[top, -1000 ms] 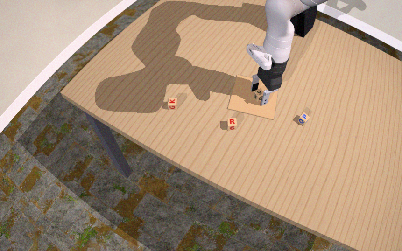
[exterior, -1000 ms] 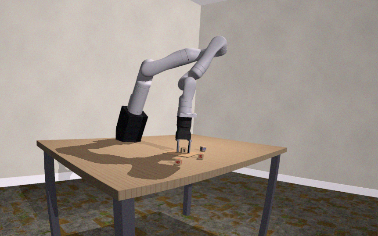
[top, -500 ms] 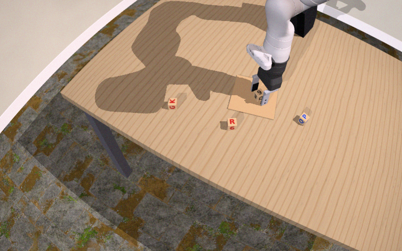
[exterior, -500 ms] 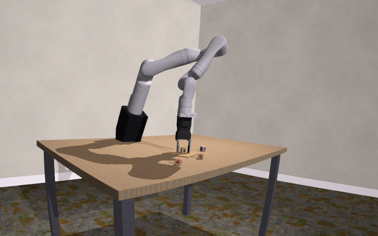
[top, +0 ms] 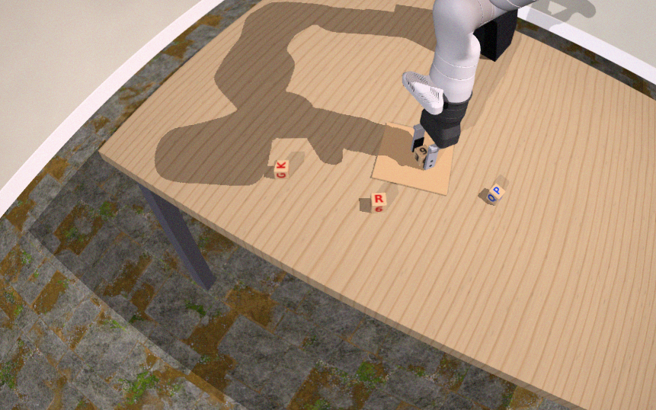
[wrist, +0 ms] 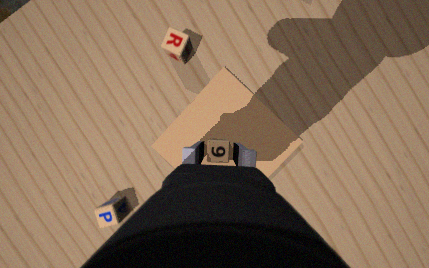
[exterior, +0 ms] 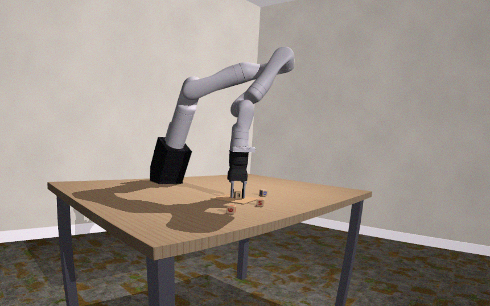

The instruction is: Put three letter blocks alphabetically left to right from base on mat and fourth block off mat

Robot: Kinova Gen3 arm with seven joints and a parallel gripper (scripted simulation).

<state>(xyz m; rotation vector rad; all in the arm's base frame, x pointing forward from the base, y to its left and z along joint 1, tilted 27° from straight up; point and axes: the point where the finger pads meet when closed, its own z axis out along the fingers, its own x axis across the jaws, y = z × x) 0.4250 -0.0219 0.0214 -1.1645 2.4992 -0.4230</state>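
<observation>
Now: the block 10 mm below my hand. From my hand the other things lie so: tan mat 10 mm to the right, 20 mm below.
</observation>
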